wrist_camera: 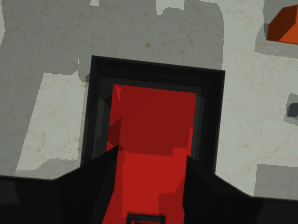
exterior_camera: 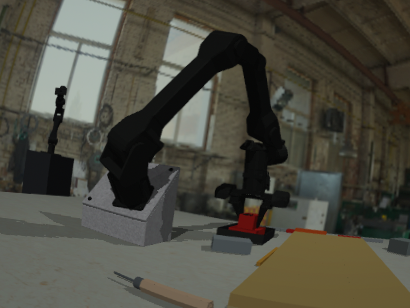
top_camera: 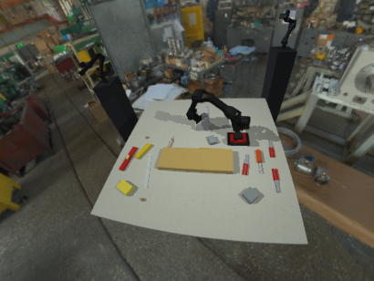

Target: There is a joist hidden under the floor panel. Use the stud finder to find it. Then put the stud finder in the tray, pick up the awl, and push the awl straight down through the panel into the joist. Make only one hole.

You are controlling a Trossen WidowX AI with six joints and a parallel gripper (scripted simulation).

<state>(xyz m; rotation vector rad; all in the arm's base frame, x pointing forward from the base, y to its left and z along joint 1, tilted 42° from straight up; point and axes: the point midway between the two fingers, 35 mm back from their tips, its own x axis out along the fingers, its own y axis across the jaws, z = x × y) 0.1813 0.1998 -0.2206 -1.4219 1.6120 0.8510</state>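
Right now the black tray is 20 mm below my gripper tip and 10 mm to the right of it. From my gripper tip the other things lie so: awl: 540 mm to the right, 30 mm behind, 20 mm below; grey block: 460 mm ahead, 10 mm to the right, 10 mm below; stud finder: 20 mm to the right, 20 mm above.
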